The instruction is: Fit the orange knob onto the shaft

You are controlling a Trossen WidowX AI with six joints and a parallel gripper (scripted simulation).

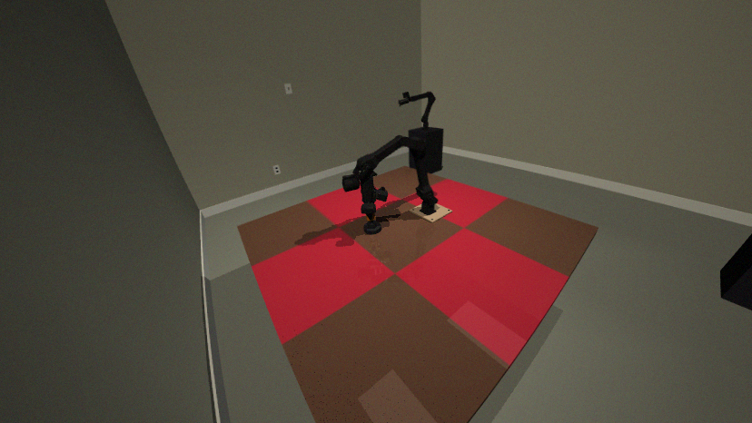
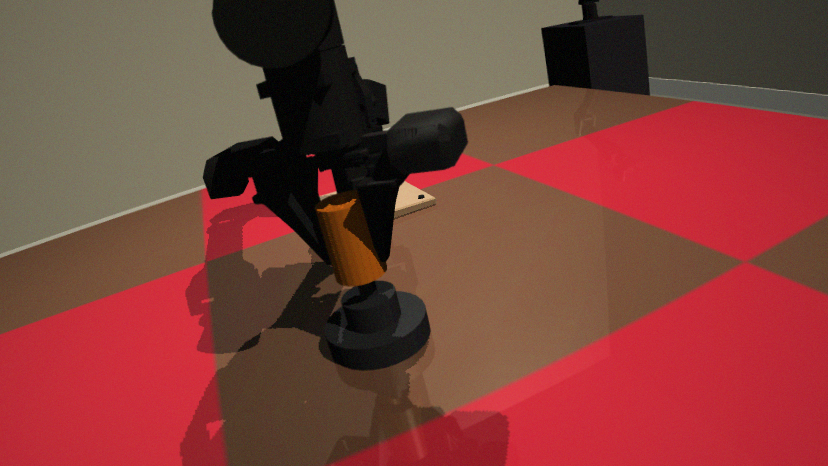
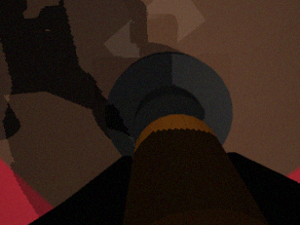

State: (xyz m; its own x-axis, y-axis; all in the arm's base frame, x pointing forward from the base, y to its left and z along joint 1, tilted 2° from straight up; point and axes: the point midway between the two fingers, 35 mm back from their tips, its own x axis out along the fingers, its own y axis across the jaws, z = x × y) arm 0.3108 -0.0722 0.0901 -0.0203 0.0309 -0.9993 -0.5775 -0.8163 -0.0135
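Right now my gripper tip is 20 mm below the orange knob. Also, from my gripper tip: dark round pedestal 40 mm below.
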